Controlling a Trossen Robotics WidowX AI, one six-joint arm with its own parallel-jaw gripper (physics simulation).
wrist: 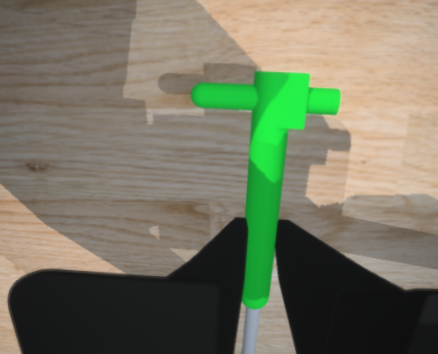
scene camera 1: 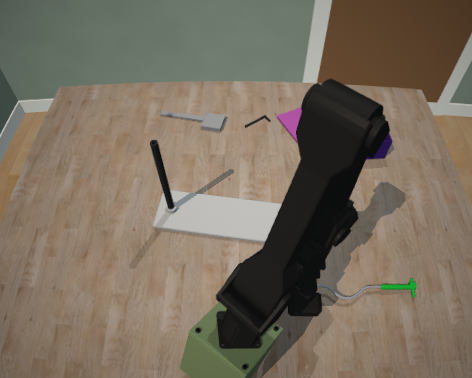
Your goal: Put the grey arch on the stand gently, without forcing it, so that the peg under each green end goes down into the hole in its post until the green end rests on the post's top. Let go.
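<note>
The grey arch reaches right from my gripper in the scene view. Its far green end shows there. My gripper is shut on the other green end, which is hidden in the scene view. In the wrist view this end's block and crosswise peg show beyond the fingertips, over the wooden table. The stand's white base lies left of the arm, with one black post upright at its left end. The base's right end is hidden behind the arm. The gripper is in front of and right of the visible base.
A grey spatula-like tool and a black hex key lie at the back of the table. A magenta piece and a purple object show partly behind the arm. The green mounting block is at the front.
</note>
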